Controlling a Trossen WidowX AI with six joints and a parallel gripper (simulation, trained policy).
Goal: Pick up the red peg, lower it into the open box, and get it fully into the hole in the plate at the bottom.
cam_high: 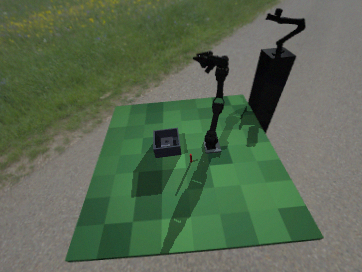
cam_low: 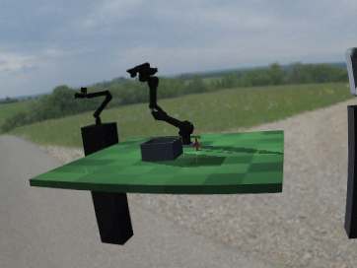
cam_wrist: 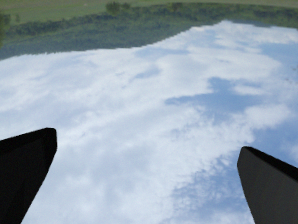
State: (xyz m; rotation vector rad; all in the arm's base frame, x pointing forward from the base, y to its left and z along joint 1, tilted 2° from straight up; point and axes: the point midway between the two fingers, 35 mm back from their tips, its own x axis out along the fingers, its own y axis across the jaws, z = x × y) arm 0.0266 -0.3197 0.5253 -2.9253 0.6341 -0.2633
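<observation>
Right now my gripper tip is 510 mm above the red peg, 430 mm to the right of it and 90 mm short of it. From my gripper tip the other things lie so: box (530 mm below, 270 mm to the left, 250 mm ahead).
</observation>
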